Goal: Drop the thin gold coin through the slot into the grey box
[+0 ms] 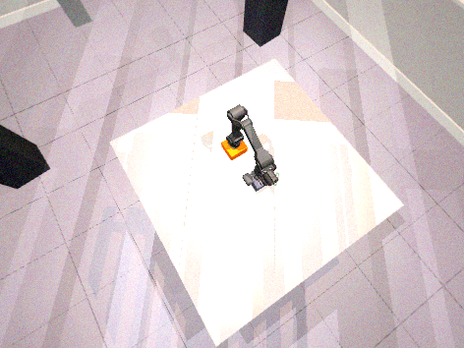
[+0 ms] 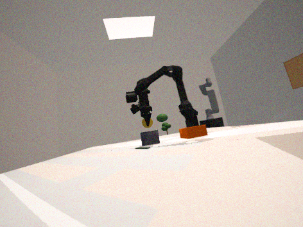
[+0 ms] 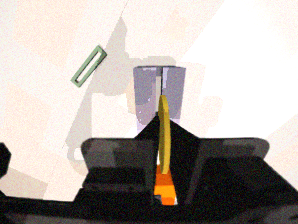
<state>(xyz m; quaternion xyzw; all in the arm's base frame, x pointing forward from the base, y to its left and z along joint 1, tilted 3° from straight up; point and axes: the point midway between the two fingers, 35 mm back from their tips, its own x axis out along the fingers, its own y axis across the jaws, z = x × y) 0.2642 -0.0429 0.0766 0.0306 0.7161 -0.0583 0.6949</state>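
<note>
The gold coin is 20 mm above my gripper tip.
</note>
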